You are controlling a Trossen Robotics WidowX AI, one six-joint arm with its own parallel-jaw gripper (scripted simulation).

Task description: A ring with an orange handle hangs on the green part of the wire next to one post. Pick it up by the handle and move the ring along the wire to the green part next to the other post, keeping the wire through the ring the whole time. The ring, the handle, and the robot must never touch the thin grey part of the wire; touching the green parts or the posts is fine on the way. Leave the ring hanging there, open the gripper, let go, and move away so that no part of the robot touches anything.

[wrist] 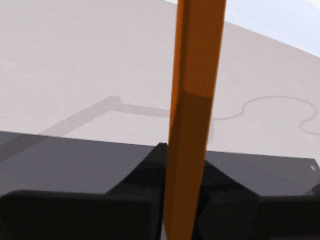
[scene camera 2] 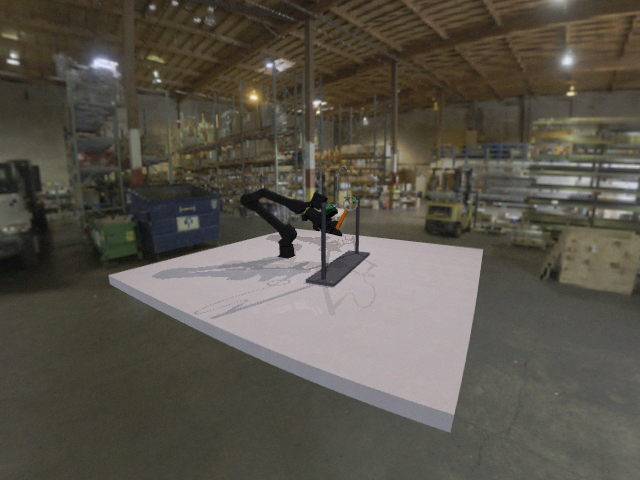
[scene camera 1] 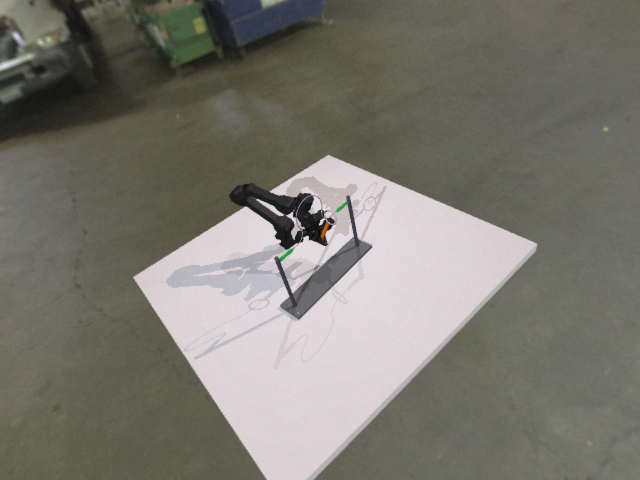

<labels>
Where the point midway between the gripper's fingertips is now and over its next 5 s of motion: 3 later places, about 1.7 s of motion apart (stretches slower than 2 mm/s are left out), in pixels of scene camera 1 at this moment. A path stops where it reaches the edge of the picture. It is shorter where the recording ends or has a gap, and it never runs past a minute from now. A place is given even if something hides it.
My gripper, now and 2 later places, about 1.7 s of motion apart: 326,245; 338,235; 335,230
</labels>
